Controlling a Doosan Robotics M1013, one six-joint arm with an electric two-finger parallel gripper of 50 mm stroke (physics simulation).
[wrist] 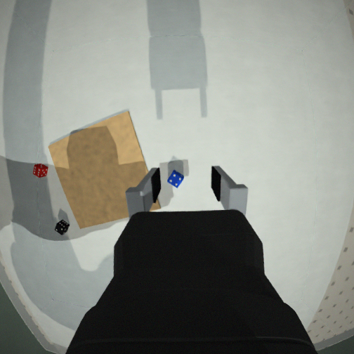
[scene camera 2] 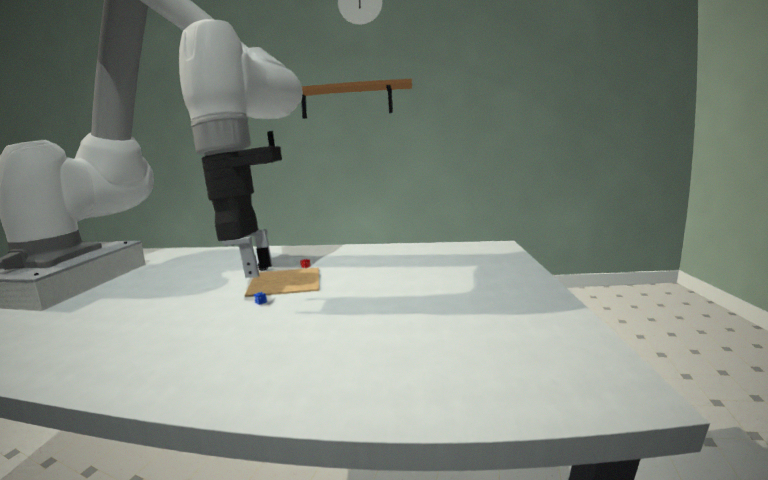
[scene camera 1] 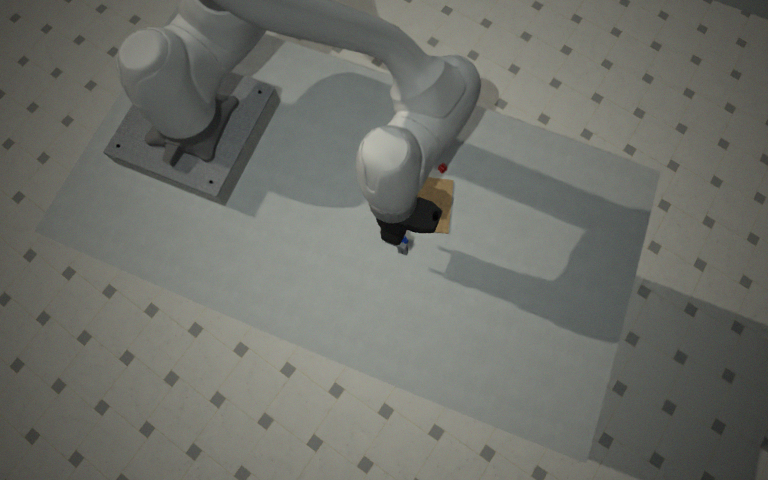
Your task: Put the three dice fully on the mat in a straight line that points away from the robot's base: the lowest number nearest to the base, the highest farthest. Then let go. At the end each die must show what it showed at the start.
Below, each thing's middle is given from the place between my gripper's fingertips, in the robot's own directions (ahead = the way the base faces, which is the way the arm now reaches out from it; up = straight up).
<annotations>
Right now my hand is 10 mm short of the tan square mat [scene camera 2: 298, 280], 120 mm to the right of it and 60 mm above it.
</annotations>
